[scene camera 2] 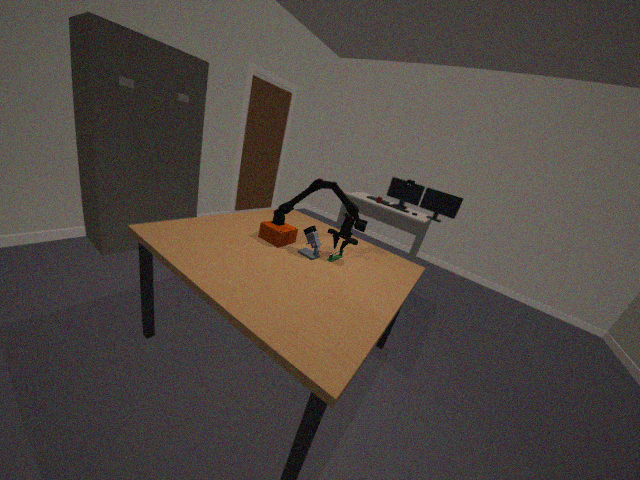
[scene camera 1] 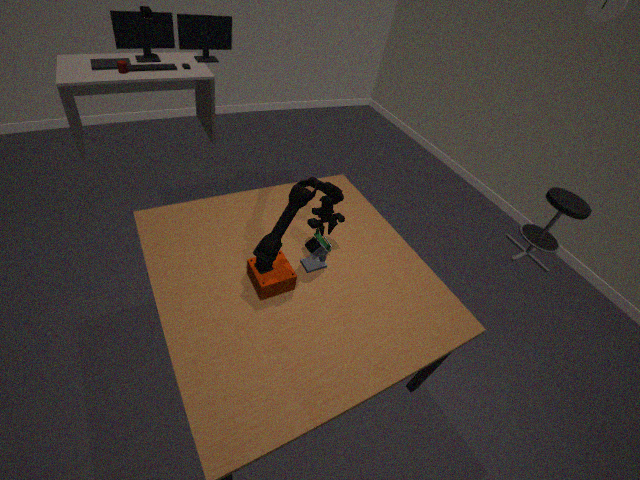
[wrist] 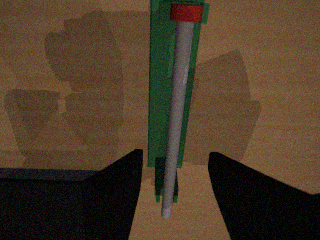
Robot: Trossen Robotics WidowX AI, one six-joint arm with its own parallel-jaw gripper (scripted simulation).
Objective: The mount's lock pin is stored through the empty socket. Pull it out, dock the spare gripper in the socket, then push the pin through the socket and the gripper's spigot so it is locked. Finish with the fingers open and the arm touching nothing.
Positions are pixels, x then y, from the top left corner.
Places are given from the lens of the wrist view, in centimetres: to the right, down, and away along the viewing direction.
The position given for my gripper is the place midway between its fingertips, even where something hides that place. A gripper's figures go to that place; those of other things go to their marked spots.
my gripper (wrist: 175,158): 1, 2, 11
lock pin (wrist: 184,23): 1, -4, 9
